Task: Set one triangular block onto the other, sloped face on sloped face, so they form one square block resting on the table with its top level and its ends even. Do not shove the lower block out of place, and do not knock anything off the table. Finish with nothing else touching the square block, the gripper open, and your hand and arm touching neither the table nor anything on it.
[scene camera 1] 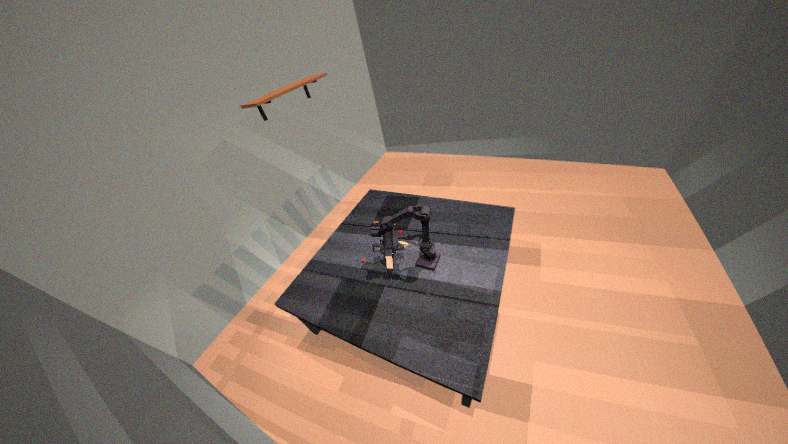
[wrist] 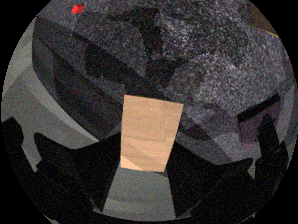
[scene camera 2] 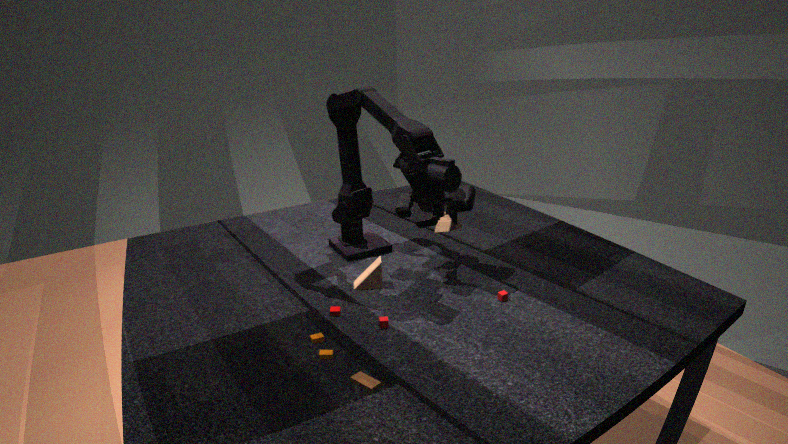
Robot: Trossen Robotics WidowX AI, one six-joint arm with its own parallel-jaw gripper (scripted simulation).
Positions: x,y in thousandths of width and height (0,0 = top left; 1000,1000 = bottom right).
Scene:
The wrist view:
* gripper: 488,618
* triangular block: 502,565, held by the gripper
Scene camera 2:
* gripper: 569,506

